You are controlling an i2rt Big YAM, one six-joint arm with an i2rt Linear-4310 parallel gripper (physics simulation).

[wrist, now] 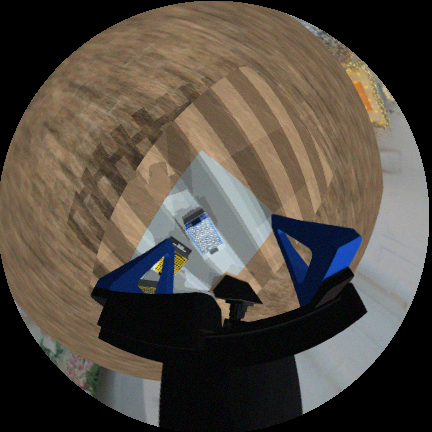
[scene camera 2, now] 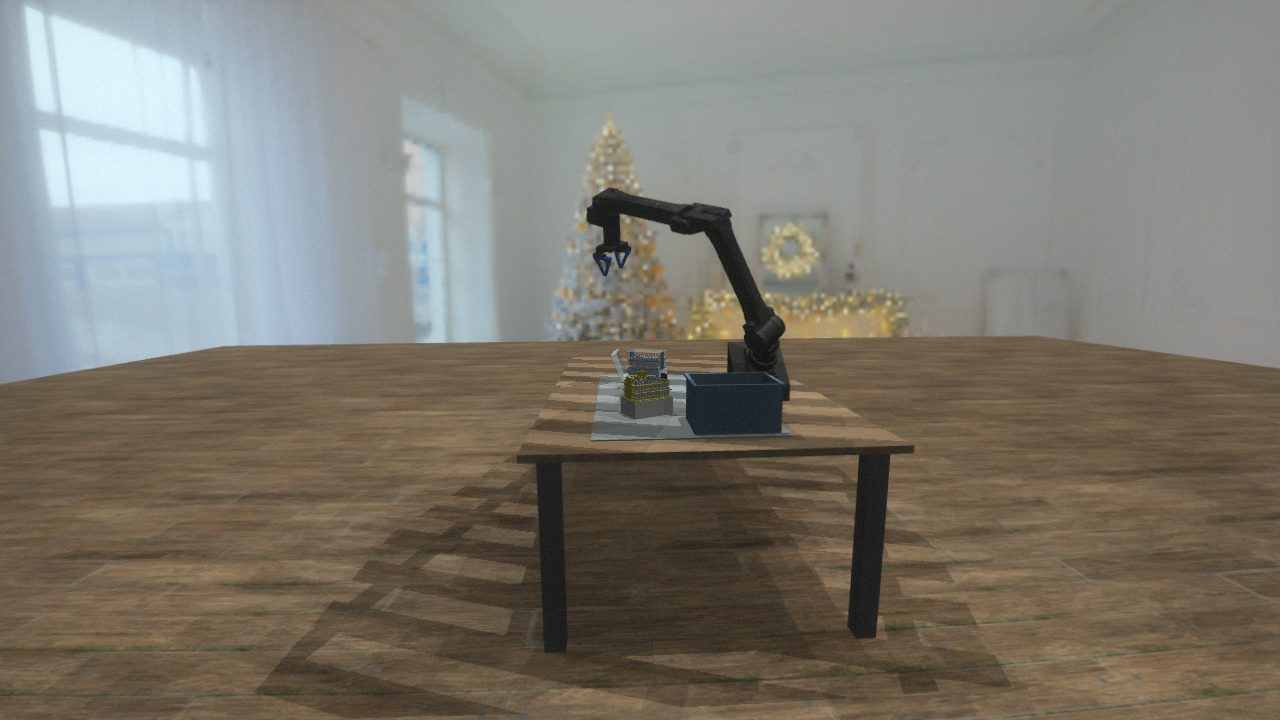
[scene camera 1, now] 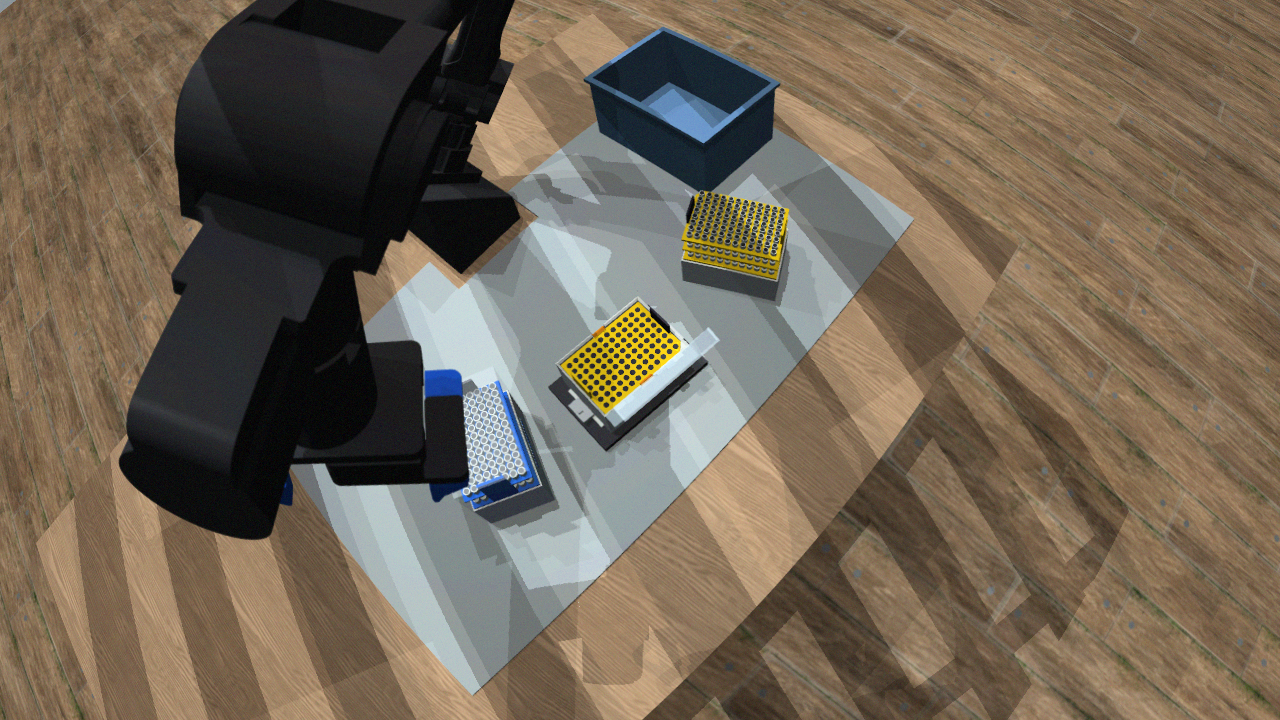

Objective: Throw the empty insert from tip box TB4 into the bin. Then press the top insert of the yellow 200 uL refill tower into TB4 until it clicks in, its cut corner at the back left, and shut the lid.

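The tip box [scene camera 1: 622, 356] [wrist: 171, 264], which I take for TB4, sits mid-mat with its lid [scene camera 1: 657, 386] open; its label is not readable. A yellow insert with dark, empty-looking holes lies in it. The yellow refill tower [scene camera 1: 735, 228] [scene camera 2: 646, 388] stands between the box and the bin, with stacked yellow inserts on a grey base; in the wrist view it is mostly hidden behind a finger. The dark blue bin [scene camera 1: 642, 134] [scene camera 2: 733, 407] stands at the mat's far end. My gripper [scene camera 2: 614, 270] [wrist: 219, 232] is open and empty, high above the table.
A blue refill tower [scene camera 1: 496, 436] [wrist: 203, 234] with white-ringed tips stands on the grey mat [scene camera 1: 572, 537], on the other side of the tip box from the yellow tower. In scene camera 1 my arm [scene camera 1: 295, 134] covers the left side and partly hides the blue tower.
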